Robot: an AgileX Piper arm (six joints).
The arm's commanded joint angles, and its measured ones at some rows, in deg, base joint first. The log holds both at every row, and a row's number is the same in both.
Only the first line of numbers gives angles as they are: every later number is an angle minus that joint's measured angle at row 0.
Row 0, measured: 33.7, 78.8, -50.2, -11.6, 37.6, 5.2
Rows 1 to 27, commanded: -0.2, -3.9, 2.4, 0.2, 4.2, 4.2; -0.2, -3.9, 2.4, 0.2, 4.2, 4.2; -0.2, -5.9, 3.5, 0.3, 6.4, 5.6; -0.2, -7.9, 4.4, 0.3, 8.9, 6.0; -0.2, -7.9, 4.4, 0.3, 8.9, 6.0; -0.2, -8.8, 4.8, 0.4, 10.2, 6.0; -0.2, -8.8, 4.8, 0.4, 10.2, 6.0; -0.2, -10.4, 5.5, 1.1, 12.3, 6.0; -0.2, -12.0, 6.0, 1.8, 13.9, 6.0; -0.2, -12.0, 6.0, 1.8, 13.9, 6.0; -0.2, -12.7, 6.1, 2.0, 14.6, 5.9; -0.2, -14.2, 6.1, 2.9, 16.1, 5.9; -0.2, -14.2, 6.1, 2.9, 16.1, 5.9; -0.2, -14.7, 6.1, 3.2, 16.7, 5.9; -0.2, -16.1, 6.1, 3.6, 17.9, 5.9; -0.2, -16.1, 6.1, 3.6, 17.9, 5.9; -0.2, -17.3, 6.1, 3.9, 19.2, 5.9; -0.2, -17.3, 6.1, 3.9, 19.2, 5.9; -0.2, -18.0, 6.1, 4.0, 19.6, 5.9; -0.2, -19.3, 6.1, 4.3, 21.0, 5.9; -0.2, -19.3, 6.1, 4.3, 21.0, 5.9; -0.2, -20.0, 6.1, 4.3, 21.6, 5.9; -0.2, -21.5, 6.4, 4.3, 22.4, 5.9; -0.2, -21.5, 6.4, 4.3, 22.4, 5.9; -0.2, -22.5, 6.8, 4.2, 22.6, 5.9; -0.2, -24.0, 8.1, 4.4, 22.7, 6.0; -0.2, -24.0, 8.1, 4.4, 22.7, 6.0
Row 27, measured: 0.0, -22.0, 6.5, 4.2, 21.6, 5.7
